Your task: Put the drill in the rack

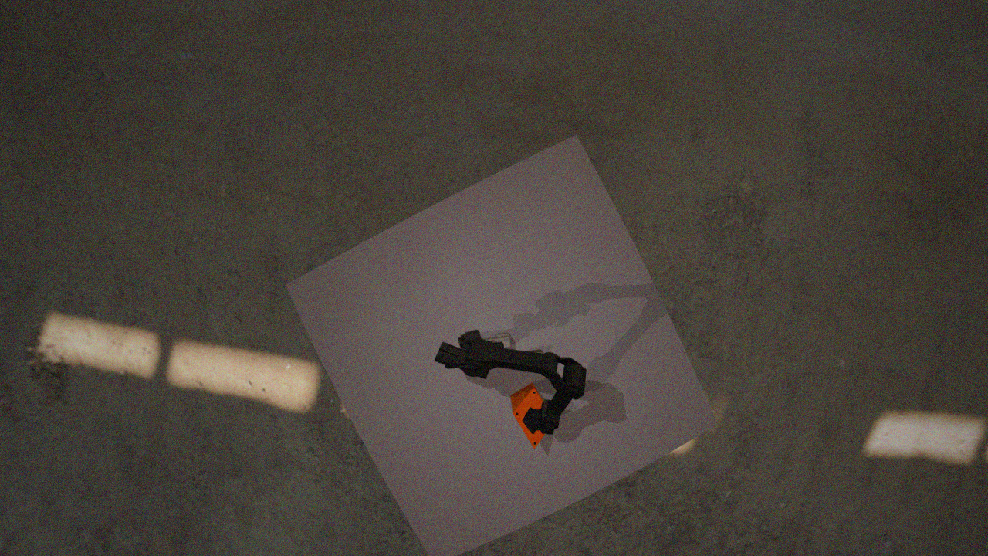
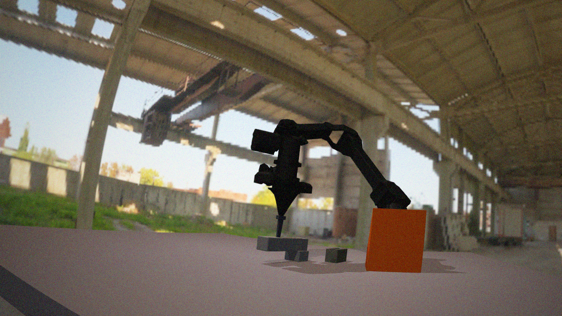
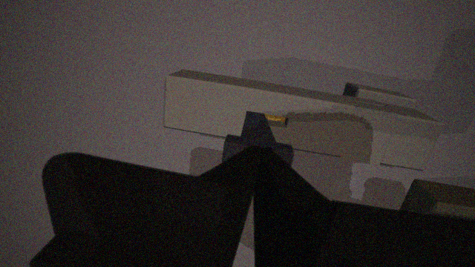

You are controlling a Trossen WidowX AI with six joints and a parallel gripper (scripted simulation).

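Now: gripper tip 3 cm above the black key. From my gripper tip the other things lie so: rack (16 cm behind, 14 cm to the right, 11 cm below); then grey fixture block (8 cm below, 3 cm to the right, 2 cm behind); then yellow drill (8 cm below, 4 cm to the right, 3 cm behind).
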